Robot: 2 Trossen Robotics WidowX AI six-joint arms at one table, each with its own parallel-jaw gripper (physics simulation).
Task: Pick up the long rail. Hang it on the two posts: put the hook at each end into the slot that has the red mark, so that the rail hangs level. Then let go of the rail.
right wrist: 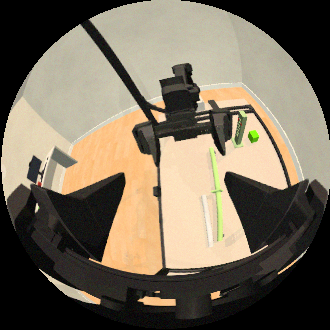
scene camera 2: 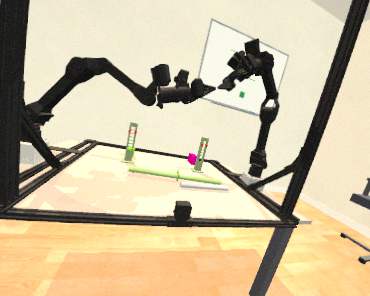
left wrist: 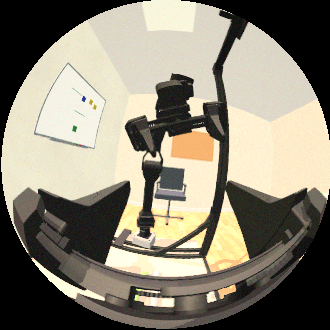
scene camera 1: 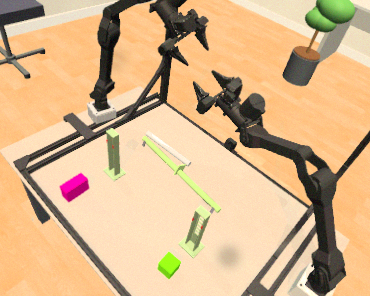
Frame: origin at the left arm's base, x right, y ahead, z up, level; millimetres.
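Seen in the pictures: left gripper, fingertip midpoint: (right wrist: pixel 190 158) (scene camera 2: pixel 210 91) (left wrist: pixel 179 185) (scene camera 1: pixel 202 76); right gripper, fingertip midpoint: (right wrist: pixel 176 177) (scene camera 2: pixel 223 82) (left wrist: pixel 190 145) (scene camera 1: pixel 198 58); left arm's base, origin of the base link: (scene camera 2: pixel 28 140) (scene camera 1: pixel 318 284); right arm's base, origin of the base link: (scene camera 2: pixel 254 175) (left wrist: pixel 144 234) (scene camera 1: pixel 101 106).
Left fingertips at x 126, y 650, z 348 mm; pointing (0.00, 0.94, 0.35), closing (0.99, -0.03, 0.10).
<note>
Pixels of each thing's top centre, then the offset from my left fingertips to it.
- long light-green rail, middle of its top: (scene camera 1: pixel 180 164) (right wrist: pixel 218 189) (scene camera 2: pixel 179 168) dx -73, dy -29, dz -366 mm
- white rod, middle of its top: (left wrist: pixel 154 291) (scene camera 1: pixel 168 146) (right wrist: pixel 207 220) (scene camera 2: pixel 206 184) dx -7, dy +95, dz -402 mm
- magenta block, middle of its top: (scene camera 1: pixel 73 182) (scene camera 2: pixel 193 155) dx -420, dy +172, dz -368 mm
- green cube, middle of its top: (scene camera 1: pixel 169 262) (right wrist: pixel 253 133) dx -384, dy -267, dz -378 mm
The long light-green rail (scene camera 1: pixel 195 186) (scene camera 2: pixel 150 172) (right wrist: pixel 219 215) lies on the table, with a small hook at each end and a crosspiece at its middle. One post (scene camera 1: pixel 114 152) (scene camera 2: pixel 201 156) stands upright at the left in scene camera 1. The other post (scene camera 1: pixel 197 225) (scene camera 2: pixel 131 142) (right wrist: pixel 241 129) stands upright near the rail's lower right end there. Both have red marks near the top. My left gripper (scene camera 1: pixel 204 78) (left wrist: pixel 179 185) (right wrist: pixel 190 158) is open and empty, high above the table. My right gripper (scene camera 1: pixel 197 56) (left wrist: pixel 190 145) (right wrist: pixel 176 177) is open and empty, also high up, facing it.
A white rod (scene camera 1: pixel 168 148) (scene camera 2: pixel 204 186) (right wrist: pixel 206 220) lies close beside the rail. A magenta block (scene camera 1: pixel 74 187) (scene camera 2: pixel 192 159) lies near the left post in scene camera 1. A green cube (scene camera 1: pixel 169 265) (right wrist: pixel 253 136) lies near the other post. A dark frame edges the table.
</note>
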